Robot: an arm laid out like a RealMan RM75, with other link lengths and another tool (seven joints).
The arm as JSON. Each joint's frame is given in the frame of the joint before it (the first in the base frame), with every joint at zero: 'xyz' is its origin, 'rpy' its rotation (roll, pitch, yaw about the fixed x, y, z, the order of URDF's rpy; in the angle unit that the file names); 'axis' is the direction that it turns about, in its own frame. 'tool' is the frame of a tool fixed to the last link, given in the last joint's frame.
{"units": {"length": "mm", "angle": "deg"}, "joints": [
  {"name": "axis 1", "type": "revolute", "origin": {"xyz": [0.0, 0.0, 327.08], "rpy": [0.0, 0.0, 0.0]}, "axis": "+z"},
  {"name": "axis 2", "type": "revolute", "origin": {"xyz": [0.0, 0.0, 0.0], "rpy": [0.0, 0.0, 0.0]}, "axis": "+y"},
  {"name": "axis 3", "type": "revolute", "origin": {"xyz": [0.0, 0.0, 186.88], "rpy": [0.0, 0.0, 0.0]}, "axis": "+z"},
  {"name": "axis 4", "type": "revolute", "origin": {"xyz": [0.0, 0.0, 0.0], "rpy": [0.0, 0.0, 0.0]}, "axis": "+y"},
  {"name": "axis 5", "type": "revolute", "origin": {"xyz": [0.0, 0.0, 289.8], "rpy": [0.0, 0.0, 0.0]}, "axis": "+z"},
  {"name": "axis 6", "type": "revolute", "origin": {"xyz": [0.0, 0.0, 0.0], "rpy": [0.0, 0.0, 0.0]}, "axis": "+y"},
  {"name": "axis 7", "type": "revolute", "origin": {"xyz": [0.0, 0.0, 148.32], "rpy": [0.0, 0.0, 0.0]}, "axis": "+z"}
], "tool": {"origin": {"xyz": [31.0, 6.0, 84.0], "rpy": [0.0, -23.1, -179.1]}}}
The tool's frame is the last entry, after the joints.
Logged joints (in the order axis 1, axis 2, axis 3, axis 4, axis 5, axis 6, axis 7), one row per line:
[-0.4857 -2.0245 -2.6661 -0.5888 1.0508 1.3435 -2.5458]
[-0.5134 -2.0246 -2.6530 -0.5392 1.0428 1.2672 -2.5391]
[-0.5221 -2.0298 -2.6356 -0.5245 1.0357 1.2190 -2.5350]
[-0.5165 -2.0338 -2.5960 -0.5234 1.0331 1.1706 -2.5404]
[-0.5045 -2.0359 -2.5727 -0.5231 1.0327 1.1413 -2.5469]
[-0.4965 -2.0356 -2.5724 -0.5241 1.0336 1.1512 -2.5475]
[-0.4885 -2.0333 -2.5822 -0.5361 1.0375 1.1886 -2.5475]
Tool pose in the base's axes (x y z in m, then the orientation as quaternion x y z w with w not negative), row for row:
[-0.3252 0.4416 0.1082 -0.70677 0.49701 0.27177 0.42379]
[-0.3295 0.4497 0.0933 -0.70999 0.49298 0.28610 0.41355]
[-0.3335 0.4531 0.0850 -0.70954 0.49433 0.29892 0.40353]
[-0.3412 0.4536 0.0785 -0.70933 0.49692 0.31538 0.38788]
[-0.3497 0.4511 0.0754 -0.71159 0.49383 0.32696 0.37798]
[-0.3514 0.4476 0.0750 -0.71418 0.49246 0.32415 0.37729]
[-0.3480 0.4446 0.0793 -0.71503 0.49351 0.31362 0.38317]
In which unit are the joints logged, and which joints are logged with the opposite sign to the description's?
The joints are logged in radians. Opposite sign: axis 5.
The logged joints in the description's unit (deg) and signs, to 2 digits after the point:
[-27.83 -116.00 -152.76 -33.74 -60.21 76.98 -145.86]
[-29.42 -116.00 -152.01 -30.89 -59.75 72.61 -145.48]
[-29.91 -116.30 -151.01 -30.05 -59.34 69.84 -145.24]
[-29.59 -116.53 -148.74 -29.99 -59.19 67.07 -145.55]
[-28.91 -116.65 -147.40 -29.97 -59.17 65.39 -145.93]
[-28.45 -116.63 -147.39 -30.03 -59.22 65.96 -145.96]
[-27.99 -116.50 -147.95 -30.72 -59.44 68.10 -145.96]

